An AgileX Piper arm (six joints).
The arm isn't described. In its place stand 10 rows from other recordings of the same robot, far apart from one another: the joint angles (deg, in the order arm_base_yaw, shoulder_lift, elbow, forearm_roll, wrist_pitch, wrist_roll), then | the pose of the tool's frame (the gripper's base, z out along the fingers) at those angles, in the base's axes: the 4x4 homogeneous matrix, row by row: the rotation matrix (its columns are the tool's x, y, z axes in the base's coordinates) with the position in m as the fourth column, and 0 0 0 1 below.
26.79 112.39 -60.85 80.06 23.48 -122.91 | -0.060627, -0.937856, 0.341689, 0.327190; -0.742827, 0.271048, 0.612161, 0.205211; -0.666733, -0.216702, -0.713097, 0.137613; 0, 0, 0, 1
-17.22 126.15 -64.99 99.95 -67.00 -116.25 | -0.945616, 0.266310, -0.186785, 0.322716; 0.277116, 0.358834, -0.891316, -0.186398; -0.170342, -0.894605, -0.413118, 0.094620; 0, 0, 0, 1
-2.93 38.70 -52.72 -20.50 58.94 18.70 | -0.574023, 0.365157, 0.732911, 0.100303; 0.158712, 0.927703, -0.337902, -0.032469; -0.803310, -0.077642, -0.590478, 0.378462; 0, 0, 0, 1
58.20 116.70 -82.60 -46.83 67.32 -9.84 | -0.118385, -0.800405, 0.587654, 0.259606; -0.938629, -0.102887, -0.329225, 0.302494; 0.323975, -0.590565, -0.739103, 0.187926; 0, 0, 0, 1
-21.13 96.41 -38.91 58.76 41.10 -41.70 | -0.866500, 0.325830, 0.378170, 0.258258; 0.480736, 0.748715, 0.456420, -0.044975; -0.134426, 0.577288, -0.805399, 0.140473; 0, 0, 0, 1
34.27 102.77 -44.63 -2.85 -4.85 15.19 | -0.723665, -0.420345, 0.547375, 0.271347; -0.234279, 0.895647, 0.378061, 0.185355; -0.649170, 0.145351, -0.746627, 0.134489; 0, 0, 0, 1
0.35 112.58 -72.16 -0.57 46.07 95.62 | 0.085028, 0.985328, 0.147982, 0.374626; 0.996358, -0.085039, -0.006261, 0.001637; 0.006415, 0.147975, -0.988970, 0.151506; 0, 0, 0, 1
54.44 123.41 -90.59 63.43 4.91 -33.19 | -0.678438, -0.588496, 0.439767, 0.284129; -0.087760, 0.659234, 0.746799, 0.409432; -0.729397, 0.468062, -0.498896, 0.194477; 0, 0, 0, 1
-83.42 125.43 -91.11 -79.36 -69.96 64.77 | 0.011915, 0.275631, 0.961190, 0.136119; 0.101512, 0.955958, -0.275389, -0.446827; -0.994763, 0.100854, -0.016590, 0.225576; 0, 0, 0, 1
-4.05 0.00 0.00 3.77 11.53 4.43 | -0.103807, 0.072998, 0.991915, 0.055831; 0.149010, 0.987188, -0.057056, -0.002754; -0.983372, 0.141882, -0.113355, 0.195040; 0, 0, 0, 1
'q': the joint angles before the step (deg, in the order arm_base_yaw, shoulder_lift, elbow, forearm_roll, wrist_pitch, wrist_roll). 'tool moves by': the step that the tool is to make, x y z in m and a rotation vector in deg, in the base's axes. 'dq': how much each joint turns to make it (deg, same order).
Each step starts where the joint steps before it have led.
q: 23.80, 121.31, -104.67, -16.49, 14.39, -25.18
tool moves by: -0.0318, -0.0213, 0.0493, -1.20, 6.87, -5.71
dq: -0.01, -8.14, 0.00, 0.01, 15.84, 2.60
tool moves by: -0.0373, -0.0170, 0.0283, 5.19, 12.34, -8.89
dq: 0.15, -6.29, 0.02, 3.85, 17.20, 7.67
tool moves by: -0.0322, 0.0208, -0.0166, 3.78, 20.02, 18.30
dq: 0.01, 0.07, 0.08, 24.88, 16.75, -21.42
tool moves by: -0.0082, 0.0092, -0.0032, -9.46, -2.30, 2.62
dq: 3.61, -0.02, 0.02, -9.92, 1.95, 0.88
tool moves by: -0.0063, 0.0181, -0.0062, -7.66, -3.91, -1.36
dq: 4.94, 0.83, 0.28, -11.50, -0.31, 6.57
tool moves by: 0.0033, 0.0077, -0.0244, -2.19, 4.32, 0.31
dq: 0.57, 2.83, 0.56, 0.48, 1.44, 0.04
